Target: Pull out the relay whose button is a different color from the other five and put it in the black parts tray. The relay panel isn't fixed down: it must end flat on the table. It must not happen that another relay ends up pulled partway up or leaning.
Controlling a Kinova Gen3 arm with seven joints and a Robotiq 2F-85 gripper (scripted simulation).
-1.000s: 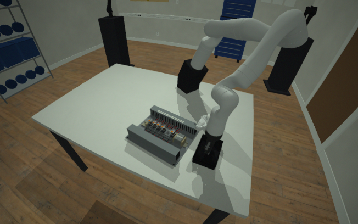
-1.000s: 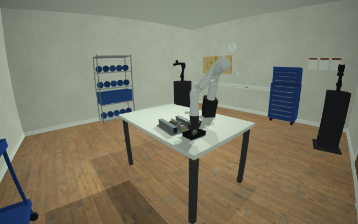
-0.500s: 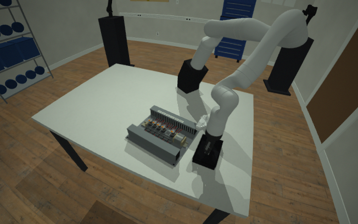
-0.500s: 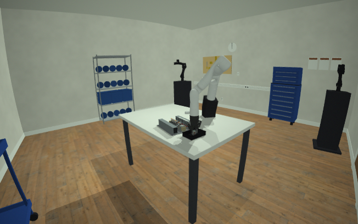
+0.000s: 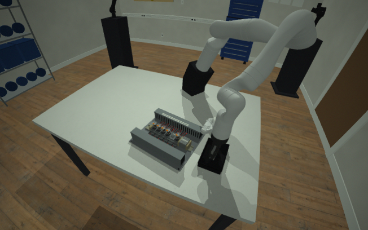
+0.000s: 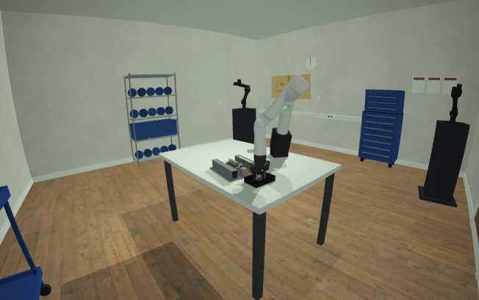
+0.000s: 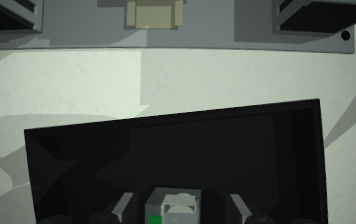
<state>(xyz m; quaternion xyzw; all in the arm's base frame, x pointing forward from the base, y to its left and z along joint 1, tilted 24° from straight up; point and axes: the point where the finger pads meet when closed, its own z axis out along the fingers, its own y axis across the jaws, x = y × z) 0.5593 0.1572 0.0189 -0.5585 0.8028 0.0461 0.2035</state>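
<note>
My hand is 1 cm above the relay. The rest, counted from my hand: grey relay panel (6 cm behind, 25 cm to the right); then black parts tray (2 cm below).
</note>
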